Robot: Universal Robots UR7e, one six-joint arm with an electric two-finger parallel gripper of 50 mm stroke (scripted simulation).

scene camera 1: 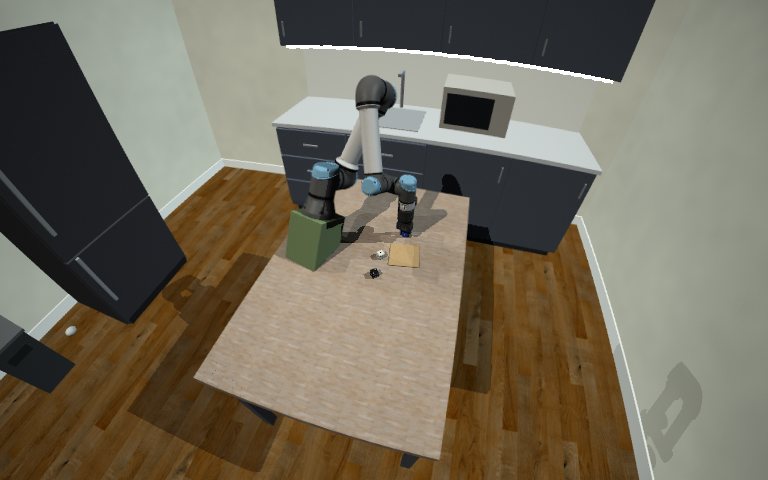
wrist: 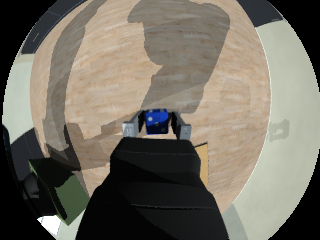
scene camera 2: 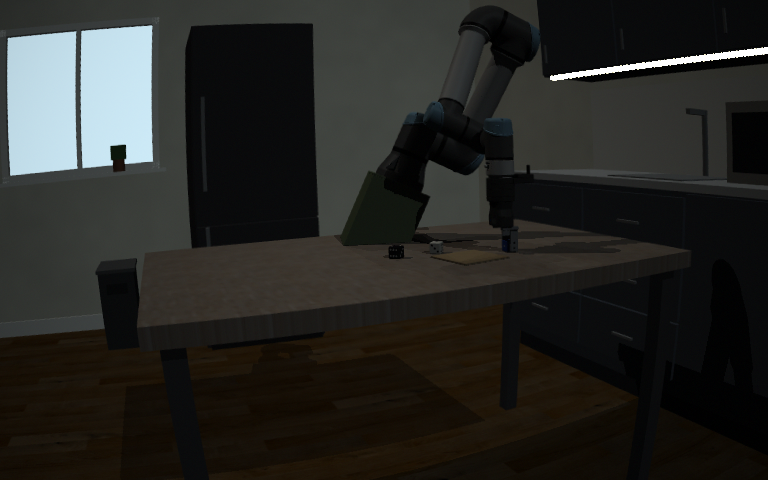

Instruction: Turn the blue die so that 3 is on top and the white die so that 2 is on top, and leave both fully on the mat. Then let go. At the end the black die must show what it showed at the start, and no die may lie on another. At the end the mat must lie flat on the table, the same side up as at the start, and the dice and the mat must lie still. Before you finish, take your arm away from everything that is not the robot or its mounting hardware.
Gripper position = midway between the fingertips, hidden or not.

I see my gripper (scene camera 2: 509, 249).
My gripper also shows in the wrist view (wrist: 157, 117).
